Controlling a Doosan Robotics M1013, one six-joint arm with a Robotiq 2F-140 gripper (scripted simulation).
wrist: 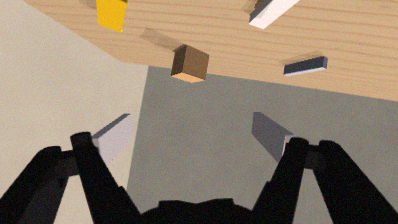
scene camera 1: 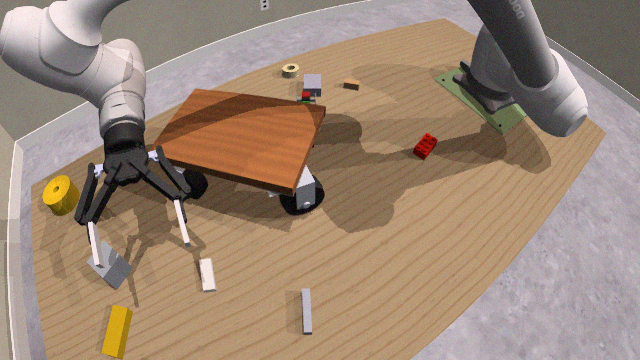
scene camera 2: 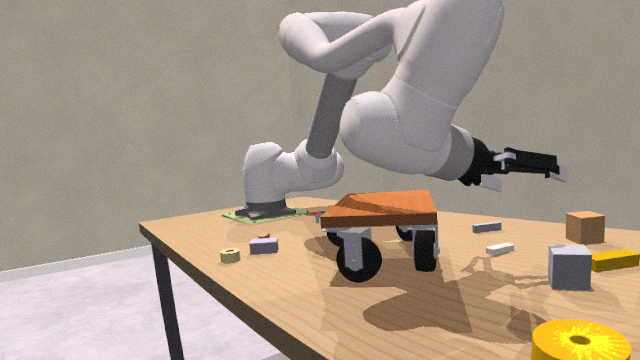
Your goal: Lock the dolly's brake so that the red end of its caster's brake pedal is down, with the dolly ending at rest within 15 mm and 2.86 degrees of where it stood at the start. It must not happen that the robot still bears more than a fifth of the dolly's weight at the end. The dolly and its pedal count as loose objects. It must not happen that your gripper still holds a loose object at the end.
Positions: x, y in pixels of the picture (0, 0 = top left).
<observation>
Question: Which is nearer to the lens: the yellow cylinder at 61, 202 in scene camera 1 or the grey cube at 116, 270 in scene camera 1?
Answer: The grey cube.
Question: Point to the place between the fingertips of my gripper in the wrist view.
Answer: At 193, 123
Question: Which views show my gripper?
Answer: The wrist view, scene camera 1 and scene camera 2: all of them.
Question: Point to a brown cube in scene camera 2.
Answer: At 586, 227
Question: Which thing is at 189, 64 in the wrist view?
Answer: A brown cube.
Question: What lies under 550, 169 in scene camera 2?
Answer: My gripper.
</observation>
